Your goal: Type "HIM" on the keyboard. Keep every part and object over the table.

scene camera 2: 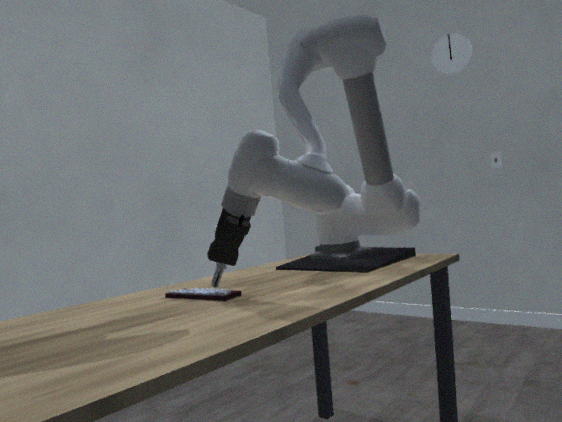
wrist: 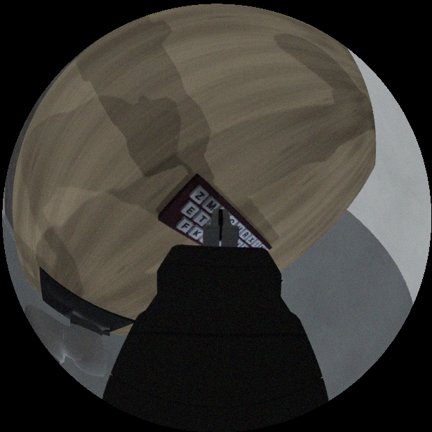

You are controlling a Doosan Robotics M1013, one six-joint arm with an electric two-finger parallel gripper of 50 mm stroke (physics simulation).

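Pixels of known places: gripper, between the fingertips: (scene camera 2: pixel 214 285); arm's base, origin of its link: (scene camera 2: pixel 340 255).
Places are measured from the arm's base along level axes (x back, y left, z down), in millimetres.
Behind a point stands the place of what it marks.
The keyboard (scene camera 2: pixel 202 295) {x -690, y 138, z 12 mm} (wrist: pixel 201 218), dark red with white lettered keys in three rows, lies flat on the table. My gripper (scene camera 2: pixel 215 286) {x -665, y 162, z -12 mm} (wrist: pixel 219 218) is shut and empty, tilted, with its fingertips close above the keyboard; whether they touch a key I cannot tell. In the wrist view the tips are just right of the M key (wrist: pixel 211 205), over the top row. Z, E, T, F and K show at the left. The fingers and gripper body hide the middle and lower right keys, so H and I cannot be made out.
The wooden table (scene camera 2: pixel 125 345) {x -977, y 368, z 25 mm} (wrist: pixel 240 100) carries the keyboard. The arm's base stands on a black plate (scene camera 2: pixel 385 257) {x 10, y 206, z 5 mm} (wrist: pixel 57 297) at the table's far end in the scene view. The table's long edge runs in front of the keyboard. A pale wall stands behind.
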